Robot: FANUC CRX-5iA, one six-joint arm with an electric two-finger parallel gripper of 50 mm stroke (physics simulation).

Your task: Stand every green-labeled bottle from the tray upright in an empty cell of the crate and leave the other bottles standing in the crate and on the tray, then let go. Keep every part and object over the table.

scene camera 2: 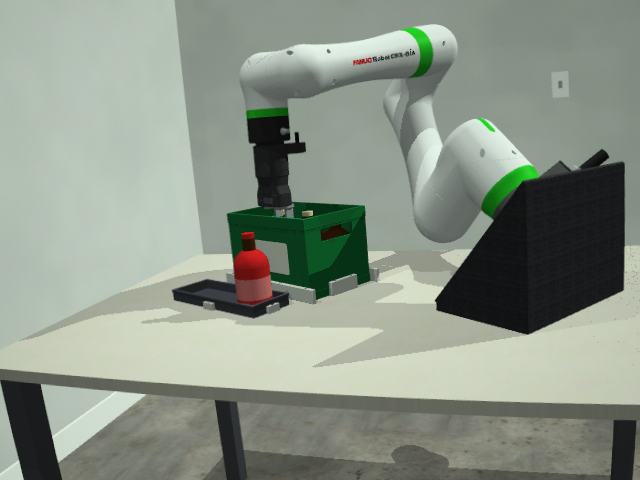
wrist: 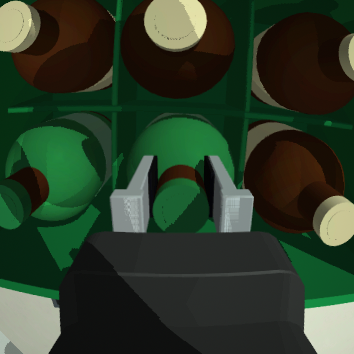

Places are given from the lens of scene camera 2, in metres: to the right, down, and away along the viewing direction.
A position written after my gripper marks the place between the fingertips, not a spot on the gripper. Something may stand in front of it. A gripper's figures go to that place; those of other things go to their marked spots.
my gripper (scene camera 2: 285, 232): -0.08, -0.02, 1.41
red bottle (scene camera 2: 251, 267): -0.14, 0.06, 1.23
